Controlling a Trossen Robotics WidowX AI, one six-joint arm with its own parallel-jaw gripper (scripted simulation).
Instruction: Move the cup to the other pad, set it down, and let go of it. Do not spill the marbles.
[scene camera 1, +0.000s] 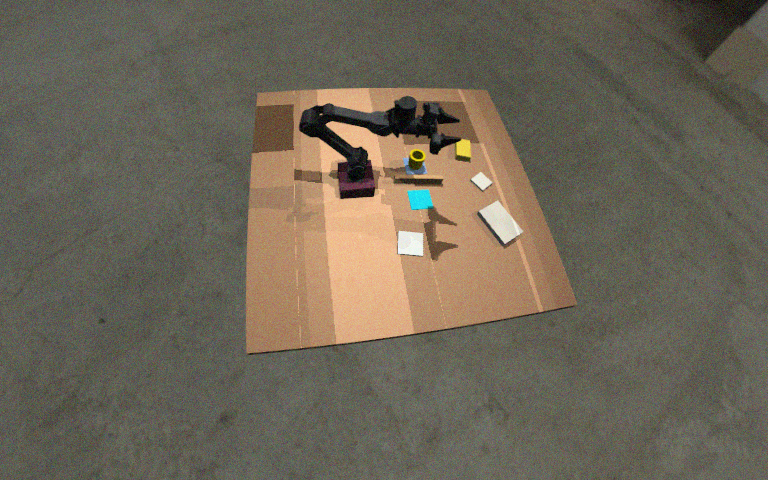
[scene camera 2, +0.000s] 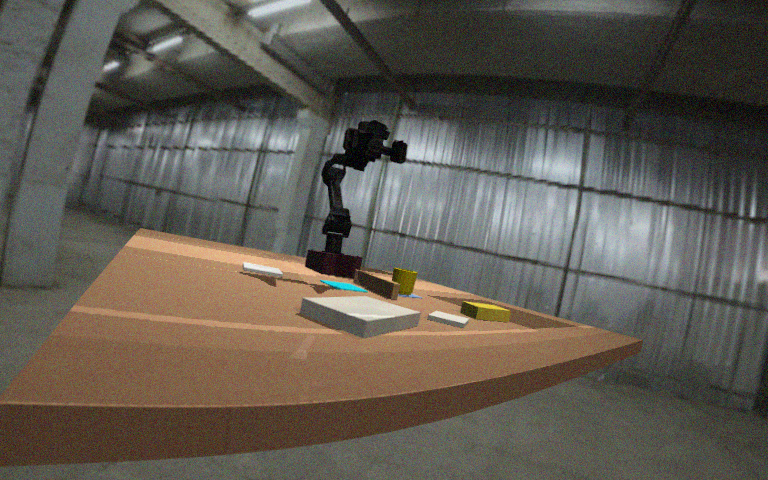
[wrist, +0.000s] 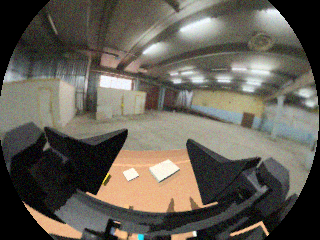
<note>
My gripper (scene camera 2: 388, 138) is open, holding nothing. Further things: a grey slab (scene camera 2: 363, 316) and a brown bar (scene camera 2: 376, 284).
The grey slab is seen too in scene camera 1 (scene camera 1: 503, 227). My gripper shows as well in scene camera 1 (scene camera 1: 460, 130) and in the wrist view (wrist: 158, 137).
</note>
